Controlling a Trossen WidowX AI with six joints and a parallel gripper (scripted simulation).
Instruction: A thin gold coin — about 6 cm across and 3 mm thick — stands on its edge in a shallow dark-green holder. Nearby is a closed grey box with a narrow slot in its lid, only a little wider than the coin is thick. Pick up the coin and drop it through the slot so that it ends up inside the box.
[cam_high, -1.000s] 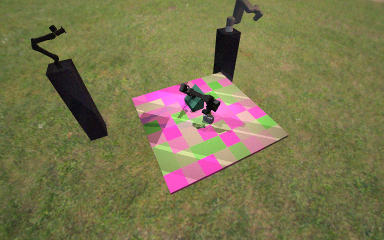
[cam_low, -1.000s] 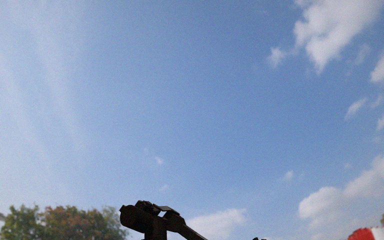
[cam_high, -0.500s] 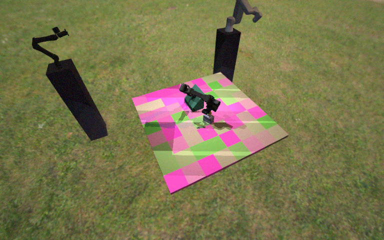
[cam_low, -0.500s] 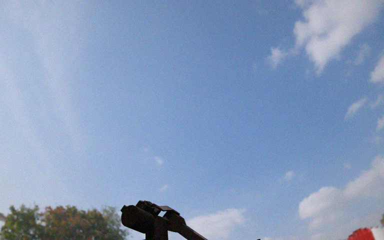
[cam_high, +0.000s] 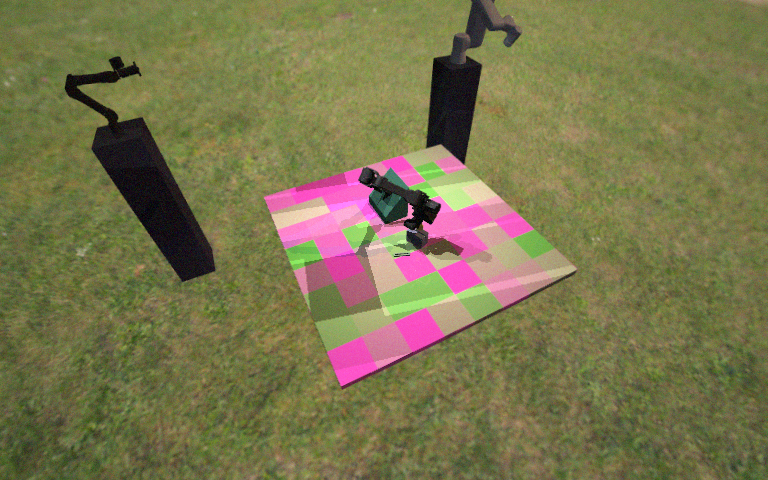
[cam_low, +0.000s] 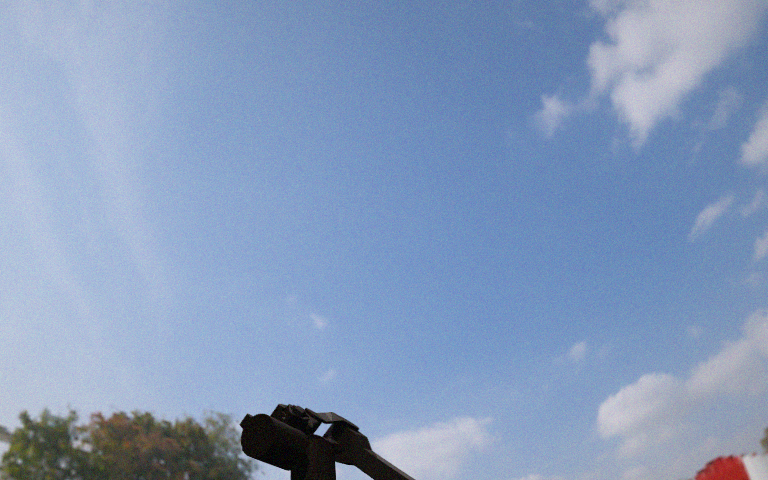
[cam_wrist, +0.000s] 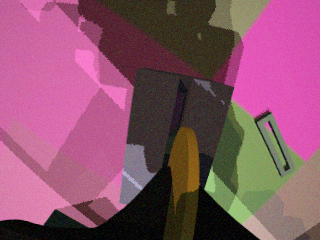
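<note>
The gold coin is 20 mm above my gripper tip.
</note>
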